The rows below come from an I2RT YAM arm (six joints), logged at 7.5 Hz.
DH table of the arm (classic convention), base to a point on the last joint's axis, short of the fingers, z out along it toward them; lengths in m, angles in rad. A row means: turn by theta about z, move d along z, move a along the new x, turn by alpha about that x. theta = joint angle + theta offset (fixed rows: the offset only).
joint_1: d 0.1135, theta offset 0, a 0.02, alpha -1.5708
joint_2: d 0, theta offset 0, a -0.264, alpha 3.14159
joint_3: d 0, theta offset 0.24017, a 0.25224, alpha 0
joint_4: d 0, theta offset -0.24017, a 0.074, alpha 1.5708
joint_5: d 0, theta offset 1.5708, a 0, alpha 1.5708
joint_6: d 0.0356, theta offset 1.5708, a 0, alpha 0
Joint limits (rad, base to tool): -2.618..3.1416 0..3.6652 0..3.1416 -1.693..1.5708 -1.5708..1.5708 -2.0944..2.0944
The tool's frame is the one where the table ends.
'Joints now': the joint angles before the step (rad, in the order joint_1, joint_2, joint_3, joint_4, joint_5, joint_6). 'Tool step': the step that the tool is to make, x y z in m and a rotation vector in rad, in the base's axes. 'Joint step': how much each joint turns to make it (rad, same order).
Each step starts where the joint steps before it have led.
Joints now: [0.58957, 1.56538, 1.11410, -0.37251, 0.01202, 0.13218]
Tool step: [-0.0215, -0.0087, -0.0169, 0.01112, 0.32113, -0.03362]
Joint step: [-0.00002, 0.00088, -0.00315, -0.25005, -0.13315, 0.13617]
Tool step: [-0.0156, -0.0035, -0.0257, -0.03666, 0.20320, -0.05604]
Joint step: [0.01330, 0.02857, -0.04655, -0.09960, -0.04960, 0.09760]
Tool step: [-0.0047, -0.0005, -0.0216, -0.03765, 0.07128, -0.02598]
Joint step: [0.00756, 0.03842, -0.04089, 0.00529, -0.00002, 0.03542]
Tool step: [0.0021, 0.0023, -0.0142, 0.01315, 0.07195, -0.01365]
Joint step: [-0.00335, 0.05030, -0.00228, 0.00530, -0.04842, 0.02182]
